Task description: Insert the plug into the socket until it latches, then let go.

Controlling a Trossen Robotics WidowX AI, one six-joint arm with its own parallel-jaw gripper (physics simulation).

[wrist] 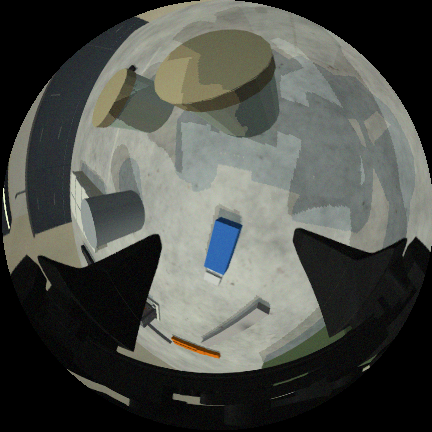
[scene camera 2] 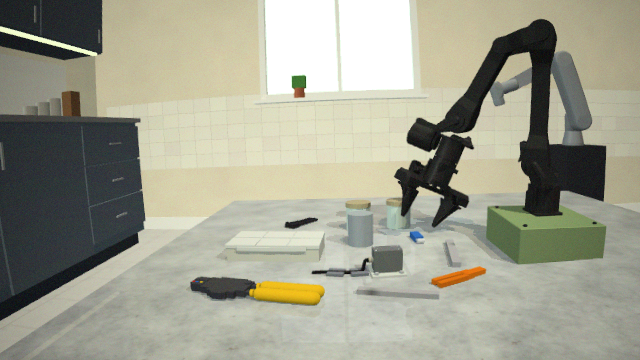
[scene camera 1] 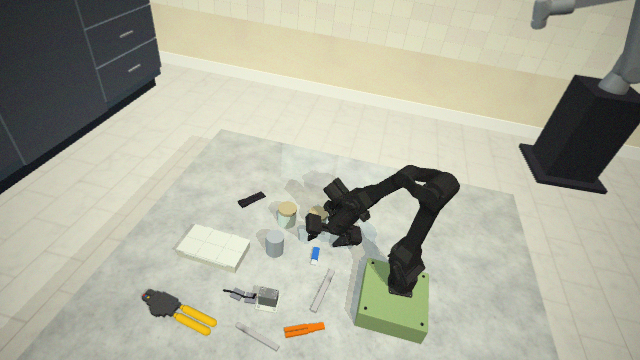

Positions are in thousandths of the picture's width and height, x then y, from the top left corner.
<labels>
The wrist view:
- my gripper: 529, 552
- plug: 522, 538, on the table
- grey cylinder: 247, 503, on the table
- white tiled tray: 189, 432
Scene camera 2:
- my gripper: 652, 615
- grey cylinder: 563, 621
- white tiled tray: 410, 685
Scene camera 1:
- my gripper: 501, 674
</labels>
